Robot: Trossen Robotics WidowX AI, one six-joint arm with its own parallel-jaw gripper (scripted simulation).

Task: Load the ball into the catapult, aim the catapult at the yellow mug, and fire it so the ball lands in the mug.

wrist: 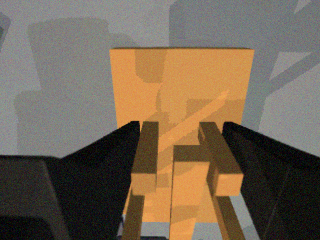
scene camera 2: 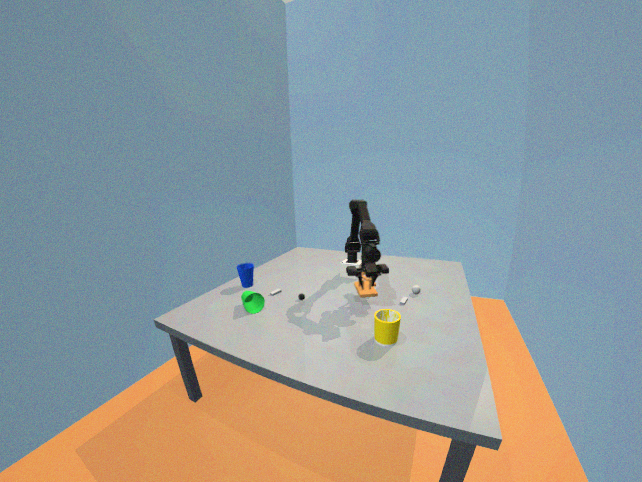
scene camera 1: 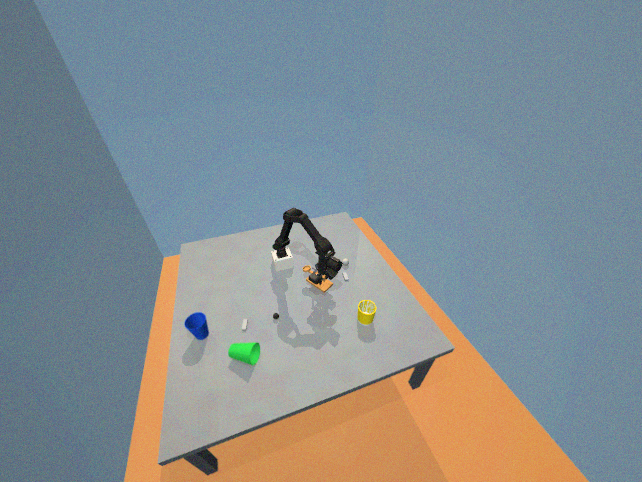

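Visible in the pictures: a yellow mug and my gripper.
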